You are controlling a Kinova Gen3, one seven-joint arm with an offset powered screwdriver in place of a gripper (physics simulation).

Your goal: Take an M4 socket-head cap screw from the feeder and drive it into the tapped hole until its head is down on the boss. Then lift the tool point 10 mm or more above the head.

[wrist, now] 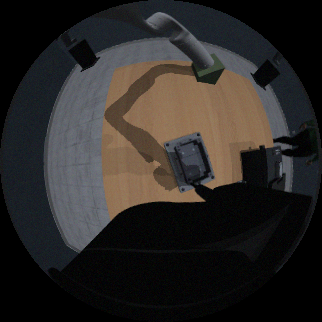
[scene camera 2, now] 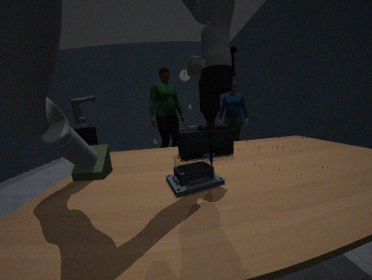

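Observation:
My screwdriver [scene camera 2: 211, 161] [wrist: 193, 184] points down, its thin dark bit ending at the right end of the dark open box [scene camera 2: 194, 173] [wrist: 206, 156]. The box sits on a grey base plate [scene camera 2: 201, 188] [wrist: 172, 159] with holes at its corners. In the wrist view the bit's tip is at the plate's near edge, beside the box wall. The picture is dark and grainy; whether a screw is on the bit, or whether the tip touches the boss, cannot be told. The tapped hole cannot be made out. The black feeder [scene camera 2: 192, 145] [wrist: 253, 166] stands apart from the plate.
The arm's base stands on a green block [scene camera 2: 104, 167] [wrist: 209, 77] on the wooden table [scene camera 2: 300, 200] [wrist: 150, 92]. The arm's shadow falls across the table. A person in green [scene camera 2: 165, 102] and one in blue [scene camera 2: 233, 106] stand beyond the table.

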